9 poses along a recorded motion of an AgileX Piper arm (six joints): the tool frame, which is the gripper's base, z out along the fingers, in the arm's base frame.
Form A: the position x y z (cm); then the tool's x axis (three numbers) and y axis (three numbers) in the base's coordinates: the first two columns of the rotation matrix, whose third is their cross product.
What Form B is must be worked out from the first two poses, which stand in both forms.
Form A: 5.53 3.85 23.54 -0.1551 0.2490 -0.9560 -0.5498 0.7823 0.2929
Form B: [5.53 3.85 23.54], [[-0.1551 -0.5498 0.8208], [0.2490 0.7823 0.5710], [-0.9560 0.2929 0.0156]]
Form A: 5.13 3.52 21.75 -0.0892 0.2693 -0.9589 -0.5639 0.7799 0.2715
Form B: [5.13 3.52 21.75], [[-0.0892 -0.5639 0.8210], [0.2693 0.7799 0.5649], [-0.9589 0.2715 0.0823]]
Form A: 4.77 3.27 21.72 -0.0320 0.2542 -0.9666 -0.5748 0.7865 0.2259
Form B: [4.77 3.27 21.72], [[-0.0320 -0.5748 0.8177], [0.2542 0.7865 0.5628], [-0.9666 0.2259 0.1209]]
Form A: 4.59 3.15 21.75 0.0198 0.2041 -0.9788 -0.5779 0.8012 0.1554
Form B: [4.59 3.15 21.75], [[0.0198 -0.5779 0.8159], [0.2041 0.8012 0.5626], [-0.9788 0.1554 0.1338]]
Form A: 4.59 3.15 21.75 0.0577 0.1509 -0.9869 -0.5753 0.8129 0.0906
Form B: [4.59 3.15 21.75], [[0.0577 -0.5753 0.8159], [0.1509 0.8129 0.5625], [-0.9869 0.0906 0.1337]]
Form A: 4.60 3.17 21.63 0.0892 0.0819 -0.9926 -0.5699 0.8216 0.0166
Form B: [4.60 3.17 21.63], [[0.0892 -0.5699 0.8169], [0.0819 0.8216 0.5642], [-0.9926 0.0166 0.1200]]
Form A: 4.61 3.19 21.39 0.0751 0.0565 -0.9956 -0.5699 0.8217 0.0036
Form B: [4.61 3.19 21.39], [[0.0751 -0.5699 0.8183], [0.0565 0.8217 0.5671], [-0.9956 0.0036 0.0939]]
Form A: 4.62 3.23 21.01 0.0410 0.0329 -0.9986 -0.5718 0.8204 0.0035
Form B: [4.62 3.23 21.01], [[0.0410 -0.5718 0.8194], [0.0329 0.8204 0.5709], [-0.9986 0.0035 0.0524]]
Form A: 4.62 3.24 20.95 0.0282 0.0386 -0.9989 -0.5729 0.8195 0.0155
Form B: [4.62 3.24 20.95], [[0.0282 -0.5729 0.8192], [0.0386 0.8195 0.5718], [-0.9989 0.0155 0.0452]]
